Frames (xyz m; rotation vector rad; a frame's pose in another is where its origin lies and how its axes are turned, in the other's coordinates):
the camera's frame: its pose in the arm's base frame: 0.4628 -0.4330 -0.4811 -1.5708 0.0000 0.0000
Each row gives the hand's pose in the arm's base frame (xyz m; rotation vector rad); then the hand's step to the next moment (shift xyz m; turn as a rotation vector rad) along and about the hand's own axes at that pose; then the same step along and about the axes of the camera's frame.
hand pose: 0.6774 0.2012 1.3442 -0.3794 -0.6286 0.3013
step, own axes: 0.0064 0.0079 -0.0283 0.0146 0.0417 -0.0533
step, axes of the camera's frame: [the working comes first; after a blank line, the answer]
step, axes of the arm's base frame: 0.0212 0.0024 -0.0212 0.0377 0.0293 -0.0502

0.0212 0.0212 0.0024 0.0377 0.0502 0.0293
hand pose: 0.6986 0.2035 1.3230 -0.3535 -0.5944 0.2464
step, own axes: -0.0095 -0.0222 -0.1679 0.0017 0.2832 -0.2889
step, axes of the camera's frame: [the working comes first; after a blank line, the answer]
step, axes of the arm's base frame: 0.0932 -0.0657 -0.1256 0.1349 0.1856 -0.3332

0.0932 0.1256 -0.0657 0.1349 0.3332 0.1856
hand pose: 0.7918 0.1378 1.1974 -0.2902 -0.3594 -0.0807
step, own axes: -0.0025 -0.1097 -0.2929 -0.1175 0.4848 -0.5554
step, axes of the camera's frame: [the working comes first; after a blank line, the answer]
step, axes of the arm's base frame: 0.0816 -0.1908 -0.2340 0.1388 0.3031 -0.6680

0.0816 0.2340 -0.1908 0.1388 0.6680 0.3031
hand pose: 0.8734 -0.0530 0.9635 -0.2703 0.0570 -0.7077
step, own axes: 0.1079 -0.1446 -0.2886 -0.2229 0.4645 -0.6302
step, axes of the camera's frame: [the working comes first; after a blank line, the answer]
step, axes of the arm's base frame: -0.0509 -0.2403 -0.2356 0.0352 0.3398 -0.7388

-0.0509 0.2356 -0.2403 0.0352 0.7388 0.3398
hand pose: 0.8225 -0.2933 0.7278 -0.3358 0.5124 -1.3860
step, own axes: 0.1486 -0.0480 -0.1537 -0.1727 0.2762 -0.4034
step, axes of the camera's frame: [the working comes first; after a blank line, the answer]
step, axes of the arm's base frame: -0.1066 -0.1432 -0.1270 0.0017 0.2437 -0.4577

-0.1066 0.1270 -0.1432 0.0017 0.4577 0.2437
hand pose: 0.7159 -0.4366 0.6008 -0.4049 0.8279 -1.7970
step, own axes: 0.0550 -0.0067 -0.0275 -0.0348 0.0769 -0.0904
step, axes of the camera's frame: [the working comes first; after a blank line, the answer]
step, axes of the arm's base frame: -0.0425 -0.0399 -0.0208 0.0092 0.0481 -0.1136

-0.0425 0.0208 -0.0399 0.0092 0.1136 0.0481
